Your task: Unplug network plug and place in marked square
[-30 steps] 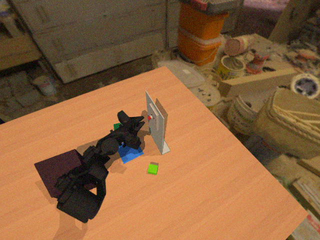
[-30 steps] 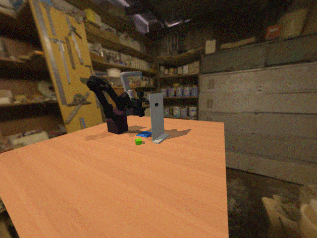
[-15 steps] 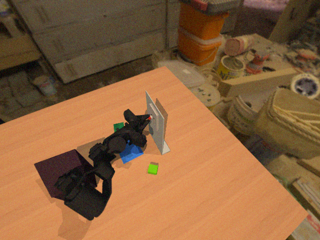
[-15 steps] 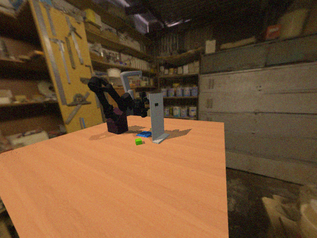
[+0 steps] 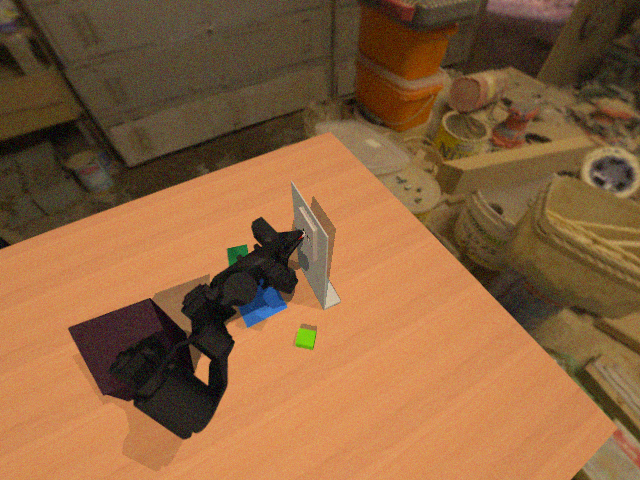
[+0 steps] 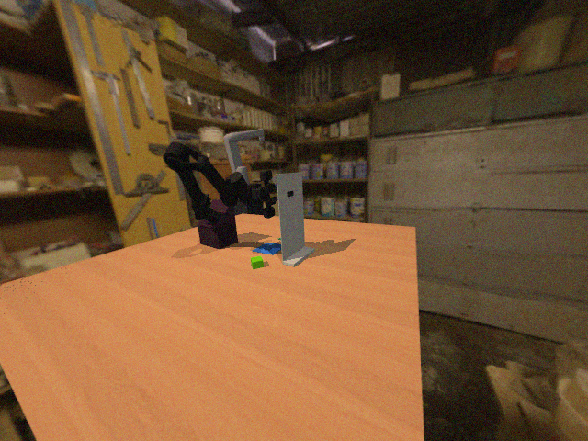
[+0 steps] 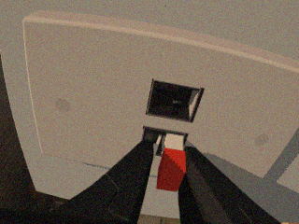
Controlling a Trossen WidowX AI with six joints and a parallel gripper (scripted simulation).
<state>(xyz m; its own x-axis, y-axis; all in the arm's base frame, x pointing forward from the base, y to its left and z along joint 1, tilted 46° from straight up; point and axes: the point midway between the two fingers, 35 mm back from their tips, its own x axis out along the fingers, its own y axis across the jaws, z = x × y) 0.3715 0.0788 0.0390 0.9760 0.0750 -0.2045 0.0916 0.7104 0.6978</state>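
The blue marked square is 130 mm behind my gripper tip, 30 mm to the left of it and 260 mm below it. Round my gripper tip: grey upright panel (20 mm ahead, 10 mm to the right, 100 mm below); network plug (right at my gripper tip).
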